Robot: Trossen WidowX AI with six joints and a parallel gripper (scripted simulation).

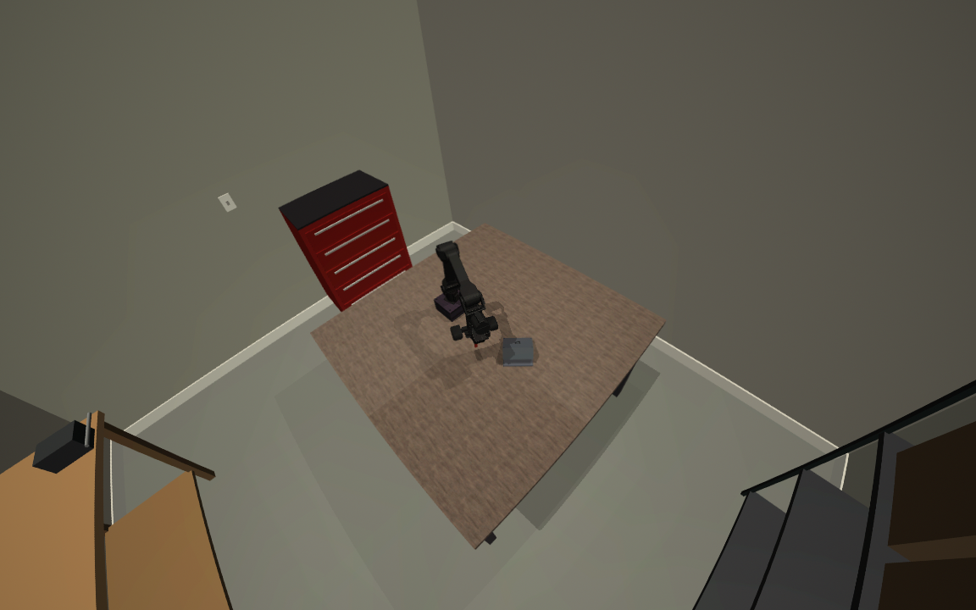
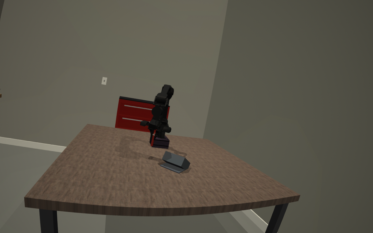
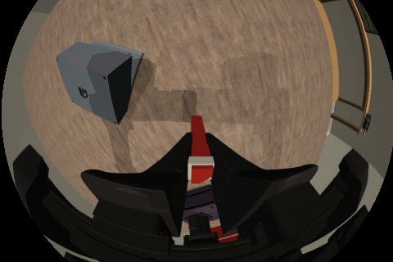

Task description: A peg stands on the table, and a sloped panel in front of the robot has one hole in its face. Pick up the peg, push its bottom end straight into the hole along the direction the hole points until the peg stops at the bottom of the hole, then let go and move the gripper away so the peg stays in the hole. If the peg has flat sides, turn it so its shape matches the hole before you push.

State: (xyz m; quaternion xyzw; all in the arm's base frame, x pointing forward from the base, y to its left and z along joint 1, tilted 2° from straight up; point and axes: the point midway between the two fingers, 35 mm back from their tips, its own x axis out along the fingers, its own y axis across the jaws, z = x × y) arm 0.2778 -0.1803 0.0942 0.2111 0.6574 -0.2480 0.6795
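Now: gripper tip 14 cm short of the grey sloped panel, 11 cm to the right of it and 9 cm above it. The rest, counted from my gripper tip: red peg (2 cm above).
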